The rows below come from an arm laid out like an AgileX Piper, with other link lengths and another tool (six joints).
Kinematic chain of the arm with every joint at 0, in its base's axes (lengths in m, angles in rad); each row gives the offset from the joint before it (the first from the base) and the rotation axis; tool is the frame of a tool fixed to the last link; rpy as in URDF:
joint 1: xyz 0 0 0.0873 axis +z
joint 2: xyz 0 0 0 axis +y
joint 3: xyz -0.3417 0 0.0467 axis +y
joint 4: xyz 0.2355 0 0.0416 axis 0.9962 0 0.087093
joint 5: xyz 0 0 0 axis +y
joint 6: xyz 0.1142 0 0.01 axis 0.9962 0 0.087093
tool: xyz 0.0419 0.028 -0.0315 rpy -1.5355 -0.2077 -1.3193
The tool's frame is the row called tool.
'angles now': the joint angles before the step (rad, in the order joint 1, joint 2, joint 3, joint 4, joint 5, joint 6). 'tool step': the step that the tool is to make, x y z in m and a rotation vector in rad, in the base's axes. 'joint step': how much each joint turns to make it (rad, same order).
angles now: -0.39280 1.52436 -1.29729 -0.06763 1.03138 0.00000
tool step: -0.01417 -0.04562 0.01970 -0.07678 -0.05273 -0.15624
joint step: -0.13108 -0.02211 -0.04895 -0.06112 -0.00716 0.03585
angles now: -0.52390 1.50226 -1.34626 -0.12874 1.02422 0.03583
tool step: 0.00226 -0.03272 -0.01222 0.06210 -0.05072 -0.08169
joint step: -0.12887 0.05122 0.00001 0.10759 -0.06284 -0.05952
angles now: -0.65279 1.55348 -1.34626 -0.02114 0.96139 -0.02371
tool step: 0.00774 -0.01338 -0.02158 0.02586 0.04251 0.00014
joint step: -0.01697 0.06749 -0.00001 0.00291 -0.01837 -0.01924
